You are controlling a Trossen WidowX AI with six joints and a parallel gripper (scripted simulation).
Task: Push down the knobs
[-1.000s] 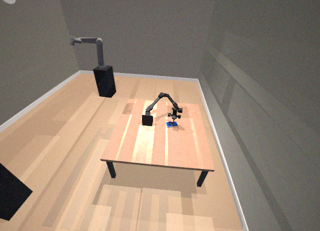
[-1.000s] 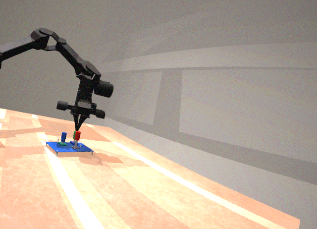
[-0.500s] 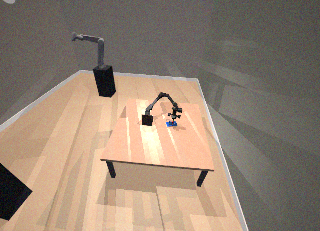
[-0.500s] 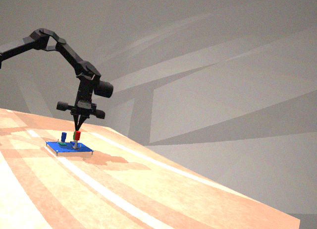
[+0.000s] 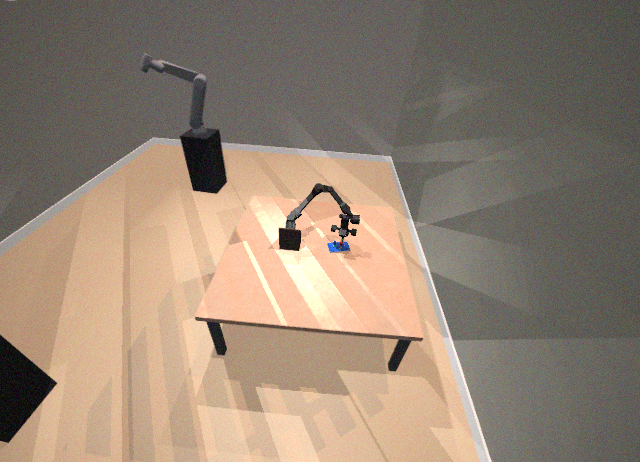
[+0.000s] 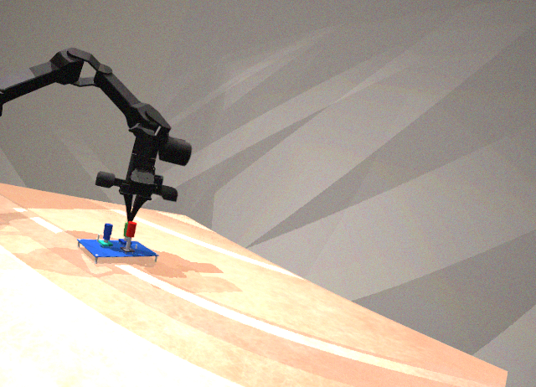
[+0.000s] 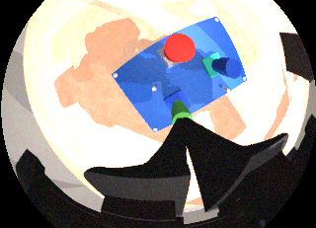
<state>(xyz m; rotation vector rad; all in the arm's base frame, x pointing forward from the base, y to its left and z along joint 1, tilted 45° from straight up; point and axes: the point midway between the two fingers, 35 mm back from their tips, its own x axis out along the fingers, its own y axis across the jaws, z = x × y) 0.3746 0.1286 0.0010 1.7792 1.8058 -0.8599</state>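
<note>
My gripper tip is now 20 mm above the green knob. Also, from my gripper tip: blue knob: 50 mm behind, 40 mm to the right, 20 mm below.
</note>
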